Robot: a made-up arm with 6 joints.
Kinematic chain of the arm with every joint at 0, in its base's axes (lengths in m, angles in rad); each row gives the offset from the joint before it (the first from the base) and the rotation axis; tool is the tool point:
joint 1: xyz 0 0 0.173 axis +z
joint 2: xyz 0 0.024 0 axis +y
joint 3: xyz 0 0 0.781 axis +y
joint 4: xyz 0 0 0.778 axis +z
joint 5: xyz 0 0 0 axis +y
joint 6: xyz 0 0 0.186 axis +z
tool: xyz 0 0 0
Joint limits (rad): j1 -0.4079..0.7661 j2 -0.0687..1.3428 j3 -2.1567..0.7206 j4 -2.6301..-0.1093 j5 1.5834..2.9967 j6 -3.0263..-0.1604
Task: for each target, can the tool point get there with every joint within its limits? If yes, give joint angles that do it. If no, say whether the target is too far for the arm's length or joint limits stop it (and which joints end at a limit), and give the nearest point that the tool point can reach.
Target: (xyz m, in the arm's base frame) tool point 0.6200 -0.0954 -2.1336
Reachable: no: too far | nearest point 1.3410 -0.2063 -0.1802 | short by 2.085 m
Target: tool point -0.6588 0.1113 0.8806
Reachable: yes | joints -0.3132 0.0858 -1.5764 -2.3863 1.8883 -1.6369
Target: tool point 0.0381 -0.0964 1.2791
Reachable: yes | joints -0.0100 0.6417 -1.4355 -1.2322 2.3882 -1.7021
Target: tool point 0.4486 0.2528 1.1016
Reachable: yes | joints 0.6198 1.1258 -1.5357 -0.9265 2.5832 -0.4479
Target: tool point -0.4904 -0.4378 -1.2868
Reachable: no: joint limits stop it (at a limit: joint 2, joint 3, joint 4, joint 5) | nearest point -0.4283 -0.3823 0.3512 | short by 1.640 m
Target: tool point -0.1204 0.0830 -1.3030
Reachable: no: joint limits stop it (at a limit: joint 1, joint 2, joint 3, joint 4, joint 5) | nearest point -0.5500 0.1646 0.3512 | short by 1.711 m
